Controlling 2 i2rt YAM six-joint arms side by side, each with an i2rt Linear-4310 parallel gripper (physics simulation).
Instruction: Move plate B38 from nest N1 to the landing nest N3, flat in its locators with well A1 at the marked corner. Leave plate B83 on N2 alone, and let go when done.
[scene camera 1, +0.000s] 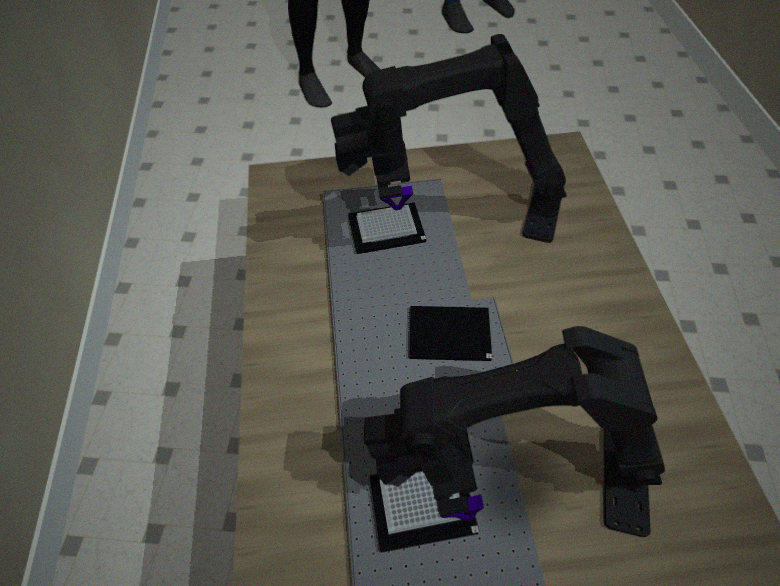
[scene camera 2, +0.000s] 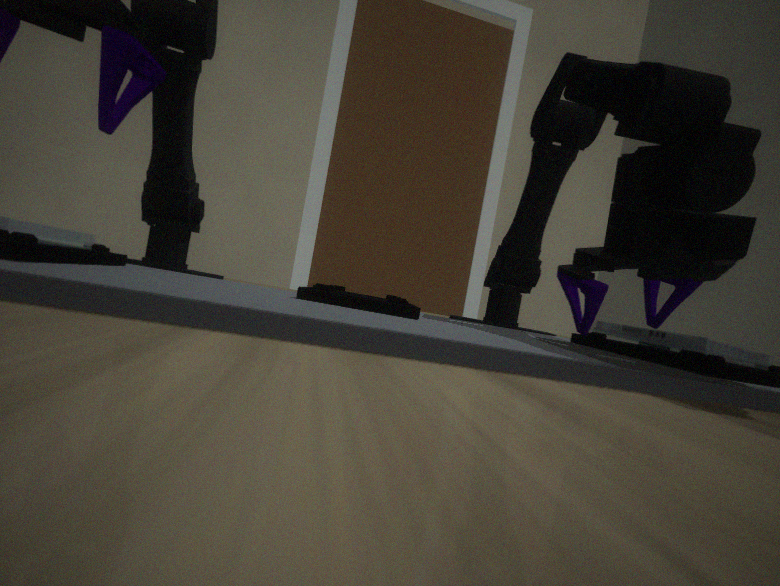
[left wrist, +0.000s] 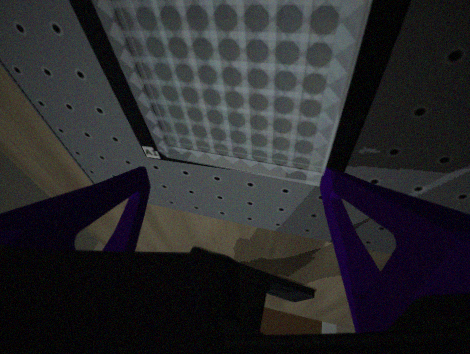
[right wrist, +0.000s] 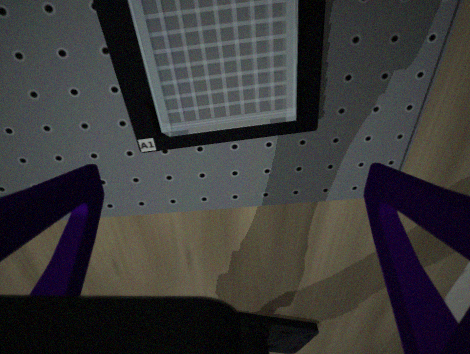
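A pale well plate (scene camera 1: 409, 504) (scene camera 2: 681, 340) (left wrist: 230, 75) sits in the near black nest (scene camera 1: 416, 536) (left wrist: 125, 95). Another plate (scene camera 1: 385, 224) (scene camera 2: 50, 233) (right wrist: 225, 65) sits in the far black nest (scene camera 1: 390, 243) (right wrist: 310, 75). The middle nest (scene camera 1: 449, 332) (scene camera 2: 359, 301) holds no plate. Plate and nest numbers cannot be read. My left gripper (scene camera 1: 463, 516) (scene camera 2: 619, 328) (left wrist: 235, 176) is open, low over the near plate's A1-marked end; in the left wrist view its right fingertip overlaps the plate's corner. My right gripper (scene camera 1: 397, 206) (right wrist: 234, 178) is open, above and beyond the far plate's end.
A grey perforated board (scene camera 1: 390, 277) (scene camera 2: 252, 305) carries the nests on a wooden table (scene camera 1: 283, 352). White A1 tags mark a corner of the near nest (left wrist: 151, 152), the far nest (right wrist: 147, 145) and the middle nest (scene camera 1: 488, 356). People's legs (scene camera 1: 302, 37) show beyond the table.
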